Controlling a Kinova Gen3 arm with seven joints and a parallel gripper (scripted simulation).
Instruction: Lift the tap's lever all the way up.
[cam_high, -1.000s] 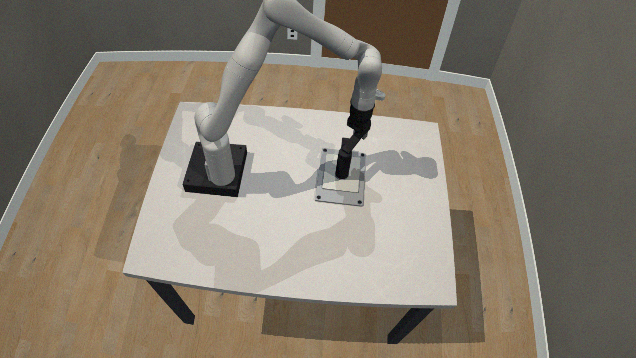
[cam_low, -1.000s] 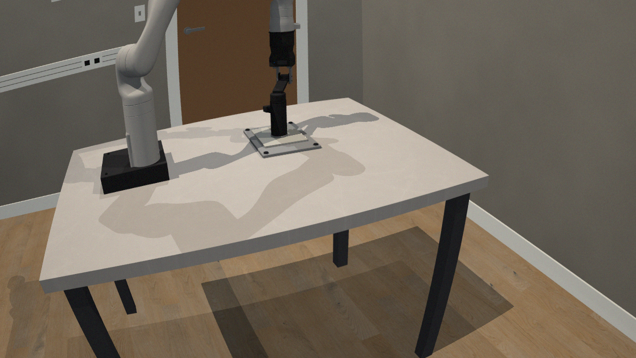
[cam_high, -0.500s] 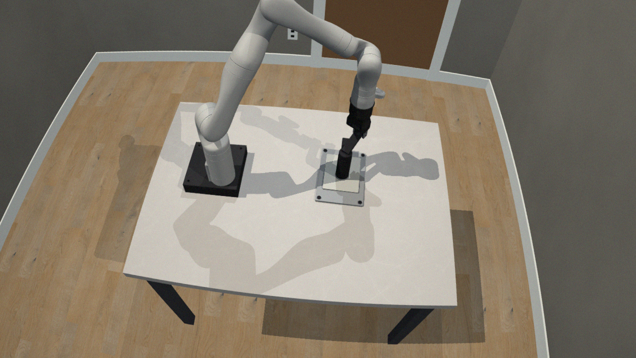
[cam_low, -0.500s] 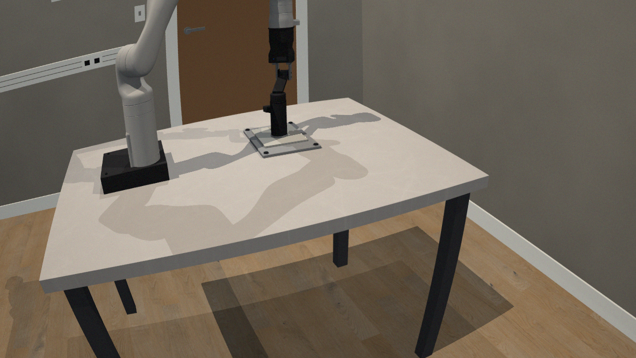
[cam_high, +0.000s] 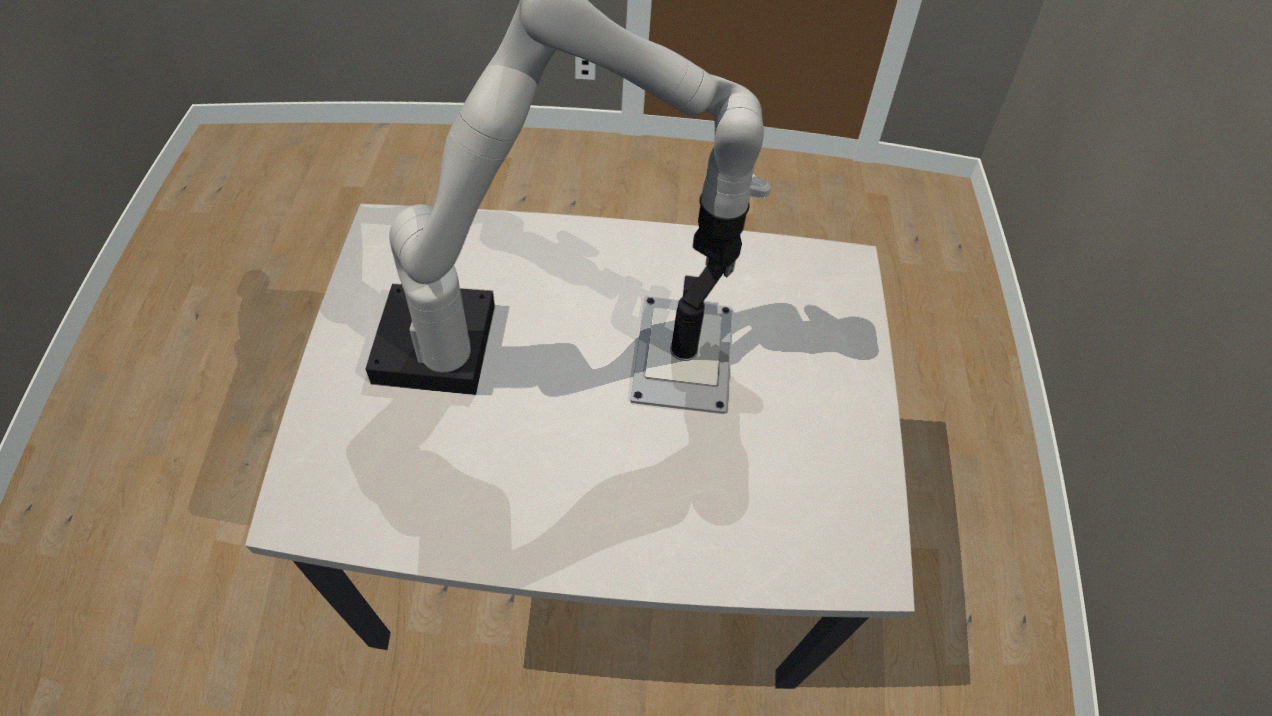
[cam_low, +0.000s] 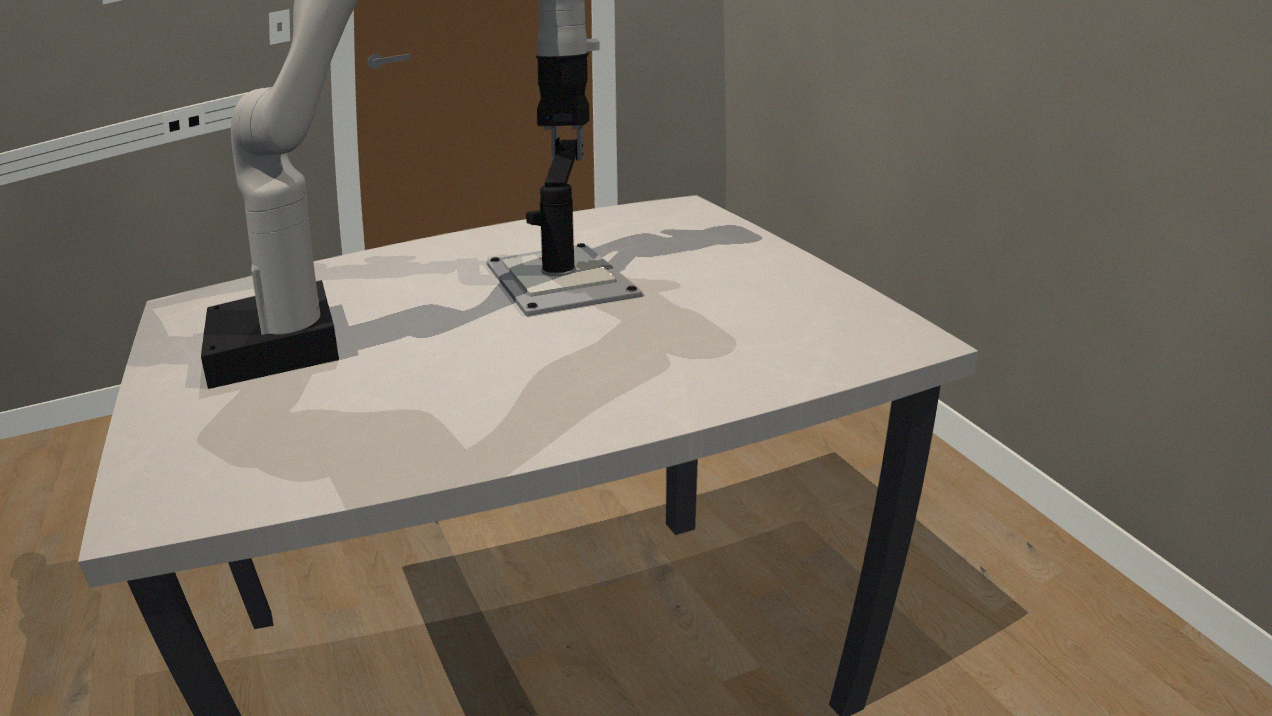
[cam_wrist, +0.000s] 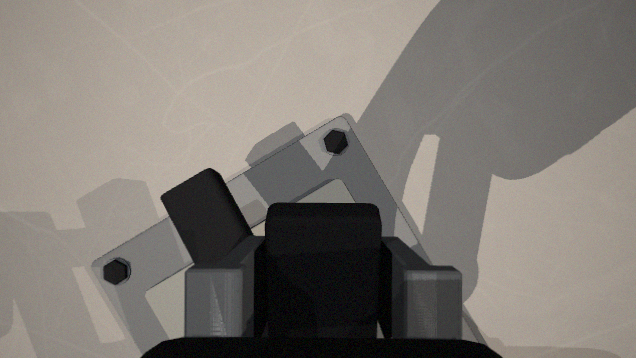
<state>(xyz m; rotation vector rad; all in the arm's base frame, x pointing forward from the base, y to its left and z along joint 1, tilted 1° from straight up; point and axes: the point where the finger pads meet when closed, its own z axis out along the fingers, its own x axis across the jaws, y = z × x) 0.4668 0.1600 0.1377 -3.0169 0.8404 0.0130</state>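
Right now the black lever is 30 mm to the right of my hand, 20 mm behind it and 10 mm below it. The rest, counted from my hand: baseplate: 180 mm below, 70 mm to the right, 40 mm behind.
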